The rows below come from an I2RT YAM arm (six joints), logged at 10 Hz.
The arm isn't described. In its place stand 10 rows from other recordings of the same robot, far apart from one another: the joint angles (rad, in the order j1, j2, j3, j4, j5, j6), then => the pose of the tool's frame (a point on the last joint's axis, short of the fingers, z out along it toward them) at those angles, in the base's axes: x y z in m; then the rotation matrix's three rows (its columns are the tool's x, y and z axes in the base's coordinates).
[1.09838 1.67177 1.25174 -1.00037 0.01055 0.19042] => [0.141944, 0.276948, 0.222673], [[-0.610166, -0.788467, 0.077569], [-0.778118, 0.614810, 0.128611], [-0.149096, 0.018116, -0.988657]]
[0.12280 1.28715 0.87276 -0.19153 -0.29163 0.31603] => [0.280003, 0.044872, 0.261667], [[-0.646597, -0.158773, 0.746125], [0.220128, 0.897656, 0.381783], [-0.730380, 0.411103, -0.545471]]
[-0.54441 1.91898 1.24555 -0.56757 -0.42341 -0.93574] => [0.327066, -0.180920, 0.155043], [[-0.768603, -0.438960, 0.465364], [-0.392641, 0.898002, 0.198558], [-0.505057, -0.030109, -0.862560]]
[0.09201 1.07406 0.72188 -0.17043 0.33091 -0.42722] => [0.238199, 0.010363, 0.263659], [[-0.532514, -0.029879, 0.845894], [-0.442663, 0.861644, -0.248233], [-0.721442, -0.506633, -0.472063]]
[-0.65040 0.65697 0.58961 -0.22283 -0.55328 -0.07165] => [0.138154, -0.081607, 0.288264], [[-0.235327, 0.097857, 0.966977], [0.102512, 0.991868, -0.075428], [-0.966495, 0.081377, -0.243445]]
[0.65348 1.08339 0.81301 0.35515 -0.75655 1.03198] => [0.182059, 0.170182, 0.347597], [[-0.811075, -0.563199, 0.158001], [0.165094, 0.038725, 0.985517], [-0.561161, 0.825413, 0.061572]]
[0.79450 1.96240 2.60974 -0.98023 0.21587 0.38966] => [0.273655, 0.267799, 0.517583], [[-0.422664, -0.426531, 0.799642], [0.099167, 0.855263, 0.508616], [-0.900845, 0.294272, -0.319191]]
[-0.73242 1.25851 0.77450 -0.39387 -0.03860 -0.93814] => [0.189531, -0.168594, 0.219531], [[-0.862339, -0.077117, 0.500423], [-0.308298, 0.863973, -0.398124], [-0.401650, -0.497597, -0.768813]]
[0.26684 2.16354 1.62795 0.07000 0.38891 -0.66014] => [0.490060, 0.119969, 0.211018], [[-0.392874, -0.200134, 0.897550], [-0.695648, 0.703027, -0.147738], [-0.601435, -0.682422, -0.415424]]
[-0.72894 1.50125 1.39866 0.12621 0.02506 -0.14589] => [0.268719, -0.241165, 0.414045], [[-0.082087, 0.679844, 0.728748], [-0.121536, 0.718930, -0.684374], [-0.989187, -0.144747, 0.023610]]
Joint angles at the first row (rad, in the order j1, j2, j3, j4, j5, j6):
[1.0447 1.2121 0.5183 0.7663 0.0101 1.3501]
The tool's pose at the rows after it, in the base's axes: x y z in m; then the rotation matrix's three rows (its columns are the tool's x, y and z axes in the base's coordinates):
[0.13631, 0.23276, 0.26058], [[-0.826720, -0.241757, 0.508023], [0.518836, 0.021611, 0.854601], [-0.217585, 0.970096, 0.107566]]
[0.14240, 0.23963, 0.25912], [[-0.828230, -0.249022, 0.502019], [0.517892, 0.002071, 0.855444], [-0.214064, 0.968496, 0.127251]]
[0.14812, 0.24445, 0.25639], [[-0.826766, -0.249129, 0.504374], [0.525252, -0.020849, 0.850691], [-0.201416, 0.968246, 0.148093]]
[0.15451, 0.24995, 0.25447], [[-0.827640, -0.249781, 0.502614], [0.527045, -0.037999, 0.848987], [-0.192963, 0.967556, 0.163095]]
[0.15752, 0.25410, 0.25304], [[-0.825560, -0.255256, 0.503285], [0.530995, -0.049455, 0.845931], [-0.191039, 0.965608, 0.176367]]
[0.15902, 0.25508, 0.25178], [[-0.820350, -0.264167, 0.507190], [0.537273, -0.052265, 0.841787], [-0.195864, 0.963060, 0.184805]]
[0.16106, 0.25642, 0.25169], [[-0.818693, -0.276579, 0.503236], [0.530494, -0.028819, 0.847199], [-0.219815, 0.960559, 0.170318]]
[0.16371, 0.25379, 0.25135], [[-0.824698, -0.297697, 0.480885], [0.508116, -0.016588, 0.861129], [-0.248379, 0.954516, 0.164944]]
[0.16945, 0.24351, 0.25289], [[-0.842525, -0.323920, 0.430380], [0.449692, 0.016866, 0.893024], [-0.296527, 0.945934, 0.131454]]
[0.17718, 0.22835, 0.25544], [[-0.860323, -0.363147, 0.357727], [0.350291, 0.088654, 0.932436], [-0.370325, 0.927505, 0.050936]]
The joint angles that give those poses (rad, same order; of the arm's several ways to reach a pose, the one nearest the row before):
[1.0420 1.2483 0.5343 0.8218 0.0075 1.3493]
[1.0338 1.3013 0.5527 0.8762 -0.0062 1.3541]
[1.0247 1.3485 0.5629 0.9342 -0.0108 1.3673]
[1.0145 1.3950 0.5814 0.9775 -0.0214 1.3775]
[1.0134 1.4262 0.5927 1.0109 -0.0203 1.3791]
[1.0113 1.4401 0.5937 1.0323 -0.0169 1.3733]
[1.0067 1.4439 0.6041 1.0111 -0.0277 1.3506]
[0.9895 1.4398 0.6017 1.0043 -0.0710 1.3281]
[0.9415 1.4024 0.5954 0.9410 -0.1786 1.2910]
[0.8706 1.3414 0.6011 0.7942 -0.3334 1.2086]

